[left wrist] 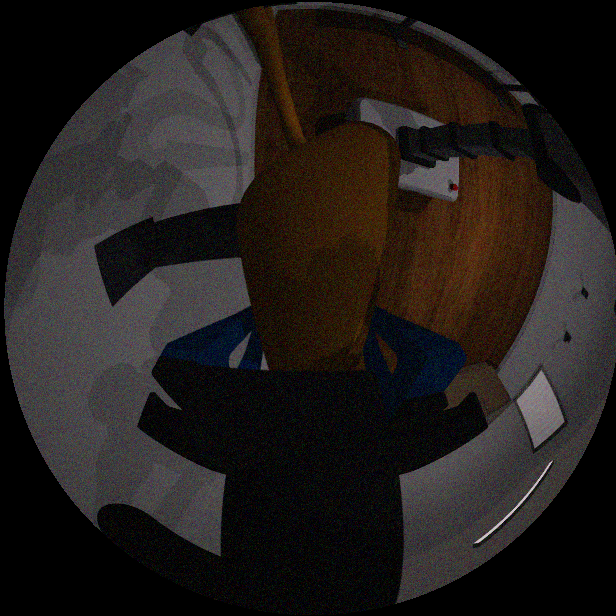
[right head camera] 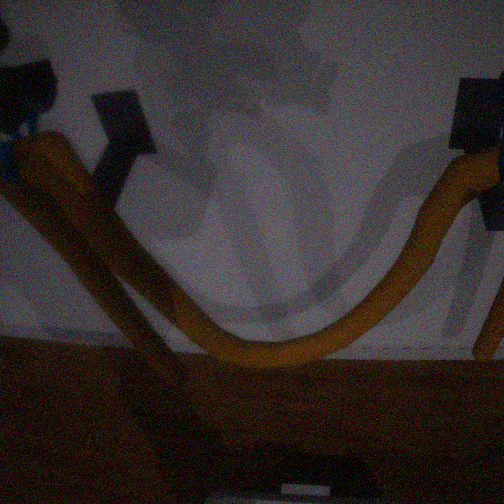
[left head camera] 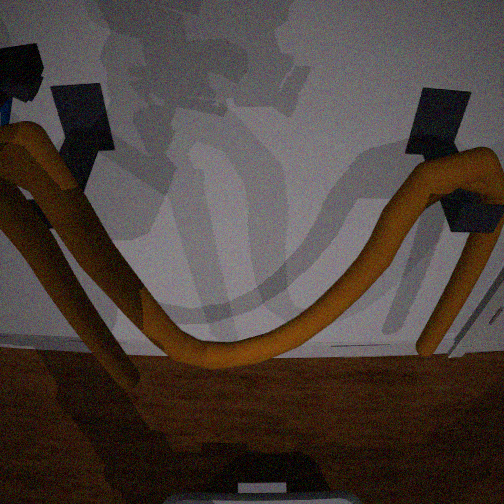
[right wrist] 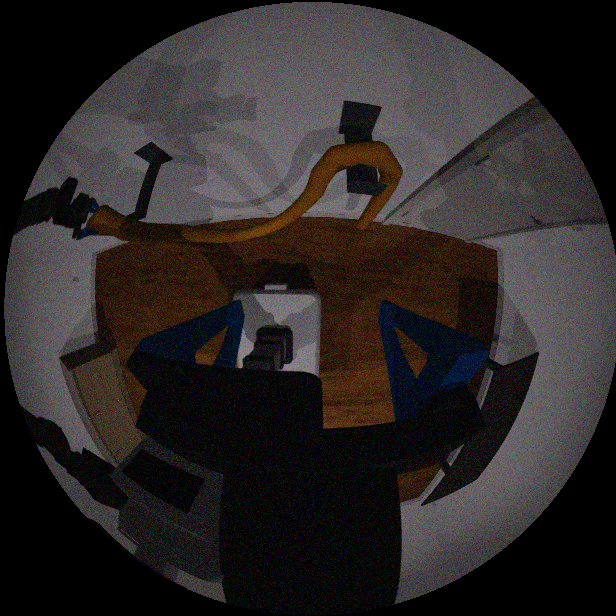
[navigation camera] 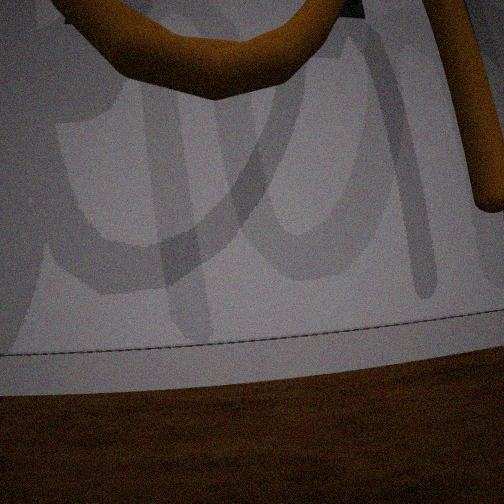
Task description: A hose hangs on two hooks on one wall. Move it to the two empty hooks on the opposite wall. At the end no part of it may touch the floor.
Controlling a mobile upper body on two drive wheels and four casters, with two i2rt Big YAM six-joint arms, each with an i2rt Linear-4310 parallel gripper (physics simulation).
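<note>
The orange hose (left head camera: 300,320) lies over the right dark wall hook (left head camera: 467,210), sags low along the grey wall, and rises to the upper left. My left gripper (left head camera: 12,117) is shut on the hose there, beside the left wall hook (left head camera: 80,125), which carries nothing. In the left wrist view the hose (left wrist: 313,241) fills the space between the blue fingers (left wrist: 313,350). One loose strand (left head camera: 60,285) drops from the grip toward the floor; whether it touches is unclear. The right end (navigation camera: 475,100) hangs clear of the floor. My right gripper (right wrist: 310,339) is open and empty, away from the hose.
The wooden floor (left head camera: 300,425) meets the wall at a pale baseboard (navigation camera: 250,360). My own base (left head camera: 260,487) shows at the bottom edge. A wall corner (left head camera: 475,320) lies just right of the right hook.
</note>
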